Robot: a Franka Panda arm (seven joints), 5 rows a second.
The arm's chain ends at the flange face. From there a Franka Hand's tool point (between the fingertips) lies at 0.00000 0.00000 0.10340 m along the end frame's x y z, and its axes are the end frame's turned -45 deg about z.
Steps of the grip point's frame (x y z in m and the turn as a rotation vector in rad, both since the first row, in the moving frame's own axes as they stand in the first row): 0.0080 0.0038 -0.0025 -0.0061 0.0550 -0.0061; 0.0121 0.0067 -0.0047 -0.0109 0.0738 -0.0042; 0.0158 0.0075 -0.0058 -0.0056 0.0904 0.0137; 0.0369 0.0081 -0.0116 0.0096 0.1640 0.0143; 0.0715 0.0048 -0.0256 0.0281 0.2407 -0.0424; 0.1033 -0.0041 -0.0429 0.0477 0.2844 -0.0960
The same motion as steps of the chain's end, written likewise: 0.0039 0.0006 -0.0023 0.0346 0.0432 -0.0061; 0.0071 0.0008 -0.0044 0.0445 0.0599 -0.0042; 0.0094 0.0003 -0.0054 0.0600 0.0679 0.0137; 0.0205 -0.0078 -0.0102 0.1228 0.1092 0.0143; 0.0390 -0.0274 -0.0226 0.1901 0.1503 -0.0424; 0.0543 -0.0512 -0.0386 0.2348 0.1674 -0.0960
